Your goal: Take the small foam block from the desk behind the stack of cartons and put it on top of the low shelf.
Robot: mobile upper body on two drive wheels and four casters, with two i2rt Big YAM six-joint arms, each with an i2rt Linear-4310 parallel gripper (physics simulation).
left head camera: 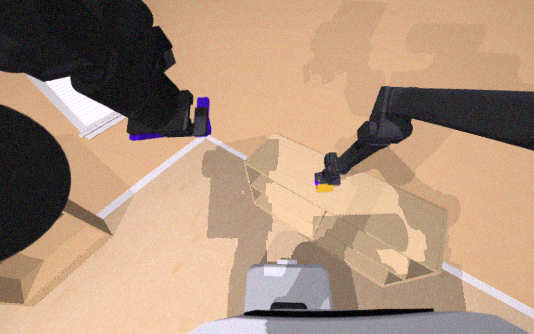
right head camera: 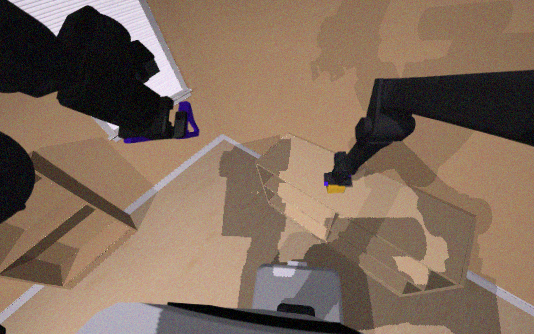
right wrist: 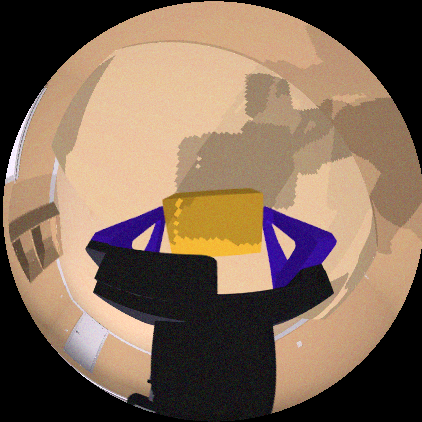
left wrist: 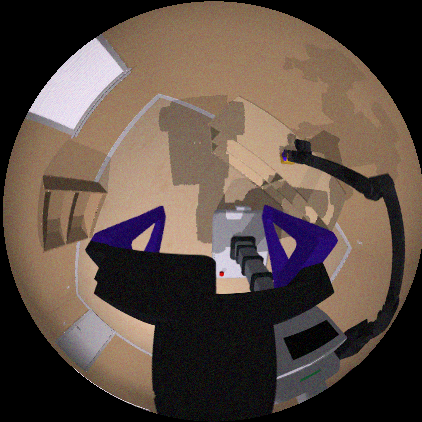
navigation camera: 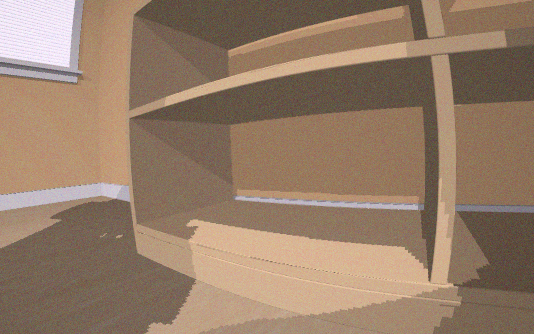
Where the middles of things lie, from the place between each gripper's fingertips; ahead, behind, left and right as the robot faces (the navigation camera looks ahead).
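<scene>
My right hand is 10 mm past the small yellow foam block (right wrist: pixel 219 222) and 20 mm above it.
My left hand, meanwhile, is 310 mm short of the small yellow foam block, 450 mm to the left of it and 660 mm above it.
</scene>
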